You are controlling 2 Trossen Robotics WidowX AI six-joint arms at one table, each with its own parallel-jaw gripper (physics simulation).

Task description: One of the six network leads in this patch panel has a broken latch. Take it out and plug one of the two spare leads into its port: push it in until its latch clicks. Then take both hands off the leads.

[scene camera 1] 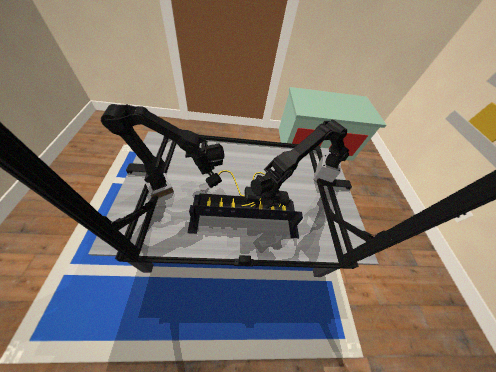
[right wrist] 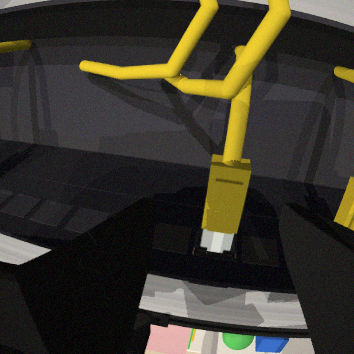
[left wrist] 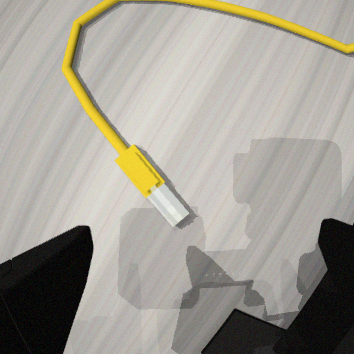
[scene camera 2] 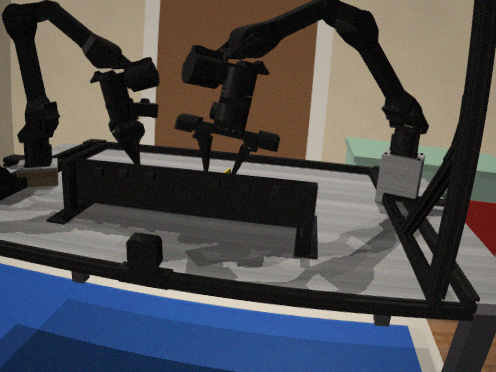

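Where they show: left gripper, fingertip midpoint: (left wrist: 209, 236) (scene camera 2: 135, 161); right gripper, fingertip midpoint: (scene camera 1: 260, 207) (right wrist: 219, 212) (scene camera 2: 218, 177); left arm's base, link origin: (scene camera 1: 158, 183) (scene camera 2: 37, 163); right arm's base, link origin: (scene camera 1: 331, 162) (scene camera 2: 404, 154).
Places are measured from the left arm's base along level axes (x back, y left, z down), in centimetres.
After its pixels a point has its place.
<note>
The black patch panel (scene camera 1: 250, 212) {y -36.1, x -29.7, z -3.0 cm} (scene camera 2: 190, 195) {y -36.1, x -29.4, z -1.6 cm} stands upright on its legs, with yellow plugs along it. My right gripper (scene camera 2: 220, 172) {y -37.0, x -34.4, z -4.9 cm} (right wrist: 219, 212) {y -37.0, x -34.4, z -4.9 cm} is open over the panel, its fingers apart on either side of a yellow lead's plug (right wrist: 226, 200) {y -36.5, x -34.8, z -5.1 cm}. That plug's clear tip is in a port; its latch cannot be made out. Another lead (right wrist: 346, 205) {y -39.0, x -38.8, z -4.4 cm} is at the right edge. A spare lead (left wrist: 140, 170) {y -8.4, x -25.6, z 3.1 cm} lies on the table with its clear end pointing down-right in the left wrist view. My left gripper (left wrist: 209, 236) {y -11.1, x -23.4, z -2.1 cm} (scene camera 2: 137, 164) {y -11.1, x -23.4, z -2.1 cm} is open and empty near it.
Two yellow cables (right wrist: 195, 40) {y -31.5, x -35.9, z -2.4 cm} (right wrist: 260, 45) {y -32.5, x -37.7, z -4.8 cm} cross close above the plug in the right wrist view. Black frame rails border the table; a black block (scene camera 2: 145, 250) {y -52.8, x -17.5, z 0.3 cm} sits on the front rail. A green cabinet (scene camera 1: 332, 107) stands behind at the right.
</note>
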